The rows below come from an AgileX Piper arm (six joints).
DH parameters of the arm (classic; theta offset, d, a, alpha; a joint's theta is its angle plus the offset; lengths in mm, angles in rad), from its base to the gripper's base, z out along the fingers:
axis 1: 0 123 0 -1.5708
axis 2: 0.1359 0 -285 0
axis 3: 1.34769 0 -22 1.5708
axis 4: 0 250.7 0 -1.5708
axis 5: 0 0 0 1.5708
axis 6: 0 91 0 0
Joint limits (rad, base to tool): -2.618..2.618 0..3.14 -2.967..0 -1.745..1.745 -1.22..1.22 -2.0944..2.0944
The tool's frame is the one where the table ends.
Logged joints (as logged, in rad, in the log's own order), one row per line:
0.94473, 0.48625, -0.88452, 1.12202, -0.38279, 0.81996
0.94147, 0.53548, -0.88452, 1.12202, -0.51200, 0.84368
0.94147, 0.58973, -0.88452, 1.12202, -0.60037, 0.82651
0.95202, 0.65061, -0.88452, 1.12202, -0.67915, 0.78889
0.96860, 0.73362, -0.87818, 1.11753, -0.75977, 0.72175
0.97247, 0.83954, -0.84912, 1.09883, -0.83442, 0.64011
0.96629, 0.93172, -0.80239, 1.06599, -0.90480, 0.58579
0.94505, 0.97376, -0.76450, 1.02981, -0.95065, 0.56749
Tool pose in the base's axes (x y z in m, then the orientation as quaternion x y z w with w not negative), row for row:
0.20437, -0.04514, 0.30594, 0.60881, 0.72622, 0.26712, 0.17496
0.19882, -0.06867, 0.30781, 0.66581, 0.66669, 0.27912, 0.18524
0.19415, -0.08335, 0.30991, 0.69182, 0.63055, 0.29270, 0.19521
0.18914, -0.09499, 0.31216, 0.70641, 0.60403, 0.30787, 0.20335
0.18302, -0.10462, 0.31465, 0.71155, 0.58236, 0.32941, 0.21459
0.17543, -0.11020, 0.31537, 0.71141, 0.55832, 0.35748, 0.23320
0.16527, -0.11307, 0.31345, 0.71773, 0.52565, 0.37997, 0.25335
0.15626, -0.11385, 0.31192, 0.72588, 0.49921, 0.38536, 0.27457
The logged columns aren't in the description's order. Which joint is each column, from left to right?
Columns, left to right: axis 5, axis 4, axis 3, axis 2, axis 1, axis 6.
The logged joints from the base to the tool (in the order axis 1, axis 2, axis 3, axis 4, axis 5, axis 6), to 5 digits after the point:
-0.38279, 1.12202, -0.88452, 0.48625, 0.94473, 0.81996
-0.51200, 1.12202, -0.88452, 0.53548, 0.94147, 0.84368
-0.60037, 1.12202, -0.88452, 0.58973, 0.94147, 0.82651
-0.67915, 1.12202, -0.88452, 0.65061, 0.95202, 0.78889
-0.75977, 1.11753, -0.87818, 0.73362, 0.96860, 0.72175
-0.83442, 1.09883, -0.84912, 0.83954, 0.97247, 0.64011
-0.90480, 1.06599, -0.80239, 0.93172, 0.96629, 0.58579
-0.95065, 1.02981, -0.76450, 0.97376, 0.94505, 0.56749

